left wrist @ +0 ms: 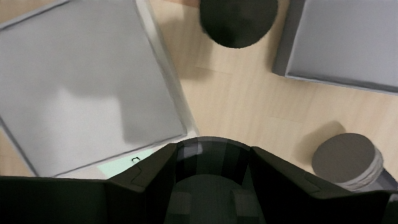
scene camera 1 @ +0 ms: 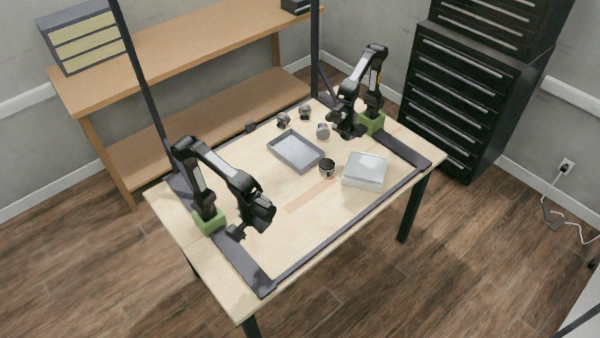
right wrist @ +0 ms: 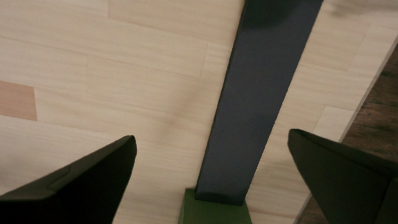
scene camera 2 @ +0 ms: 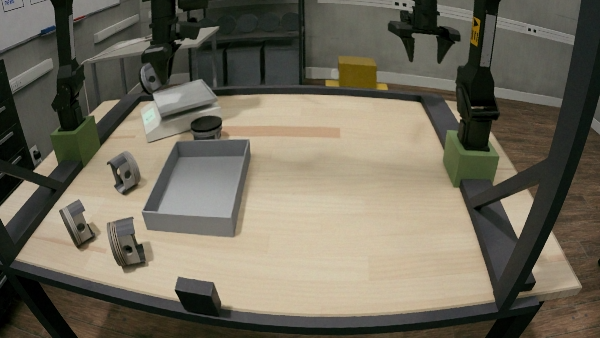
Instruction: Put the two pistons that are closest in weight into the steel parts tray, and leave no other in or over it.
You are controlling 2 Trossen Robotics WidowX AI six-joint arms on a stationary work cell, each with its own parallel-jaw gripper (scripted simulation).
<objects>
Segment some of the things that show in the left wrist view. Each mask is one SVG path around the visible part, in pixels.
My left gripper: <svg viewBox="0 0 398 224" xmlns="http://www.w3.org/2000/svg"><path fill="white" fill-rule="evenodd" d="M250 147L249 169L253 187L267 224L398 224L398 190L379 189L354 193L305 171L258 146ZM177 143L168 143L146 158L108 179L0 175L0 224L163 224L174 185Z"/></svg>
A steel parts tray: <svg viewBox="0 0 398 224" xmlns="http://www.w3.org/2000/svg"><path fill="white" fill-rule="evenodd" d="M289 0L270 73L283 78L398 96L398 0Z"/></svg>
A white scale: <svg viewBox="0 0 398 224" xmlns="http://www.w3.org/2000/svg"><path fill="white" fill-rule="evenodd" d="M0 23L0 133L31 177L108 179L126 170L168 143L177 143L185 139L200 137L148 0L54 0Z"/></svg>
</objects>
